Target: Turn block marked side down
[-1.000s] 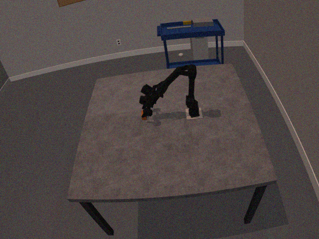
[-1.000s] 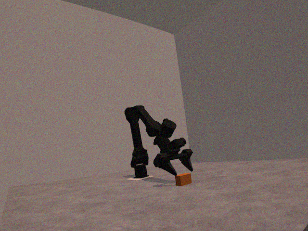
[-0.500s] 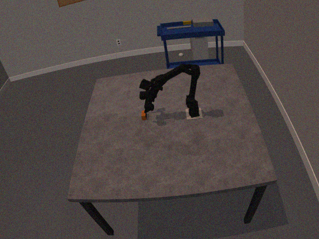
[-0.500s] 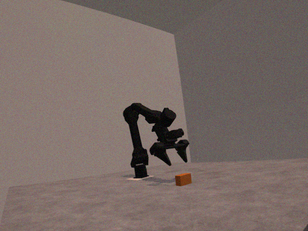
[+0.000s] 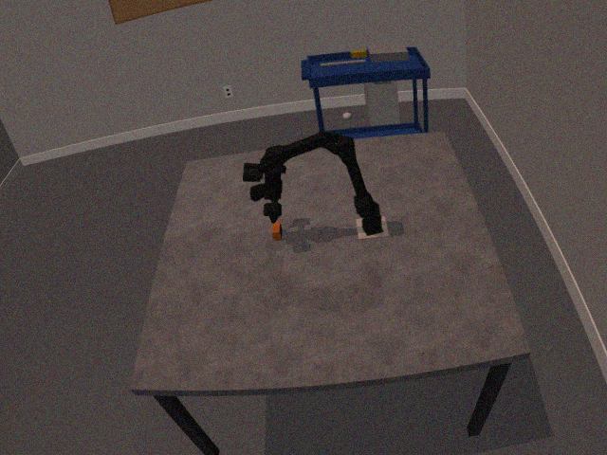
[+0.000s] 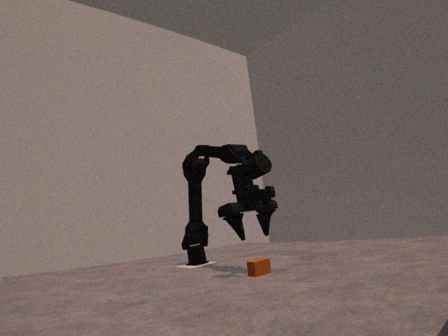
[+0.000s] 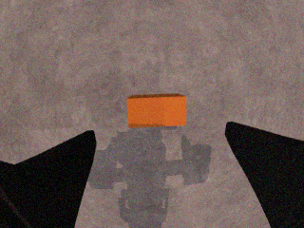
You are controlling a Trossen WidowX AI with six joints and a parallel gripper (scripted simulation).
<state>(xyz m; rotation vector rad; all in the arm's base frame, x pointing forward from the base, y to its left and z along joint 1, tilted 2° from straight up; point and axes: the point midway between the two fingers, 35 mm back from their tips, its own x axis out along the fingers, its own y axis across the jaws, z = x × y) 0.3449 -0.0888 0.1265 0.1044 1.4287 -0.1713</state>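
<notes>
My gripper tip is now 10 mm past the orange block and 80 mm above it.
</notes>
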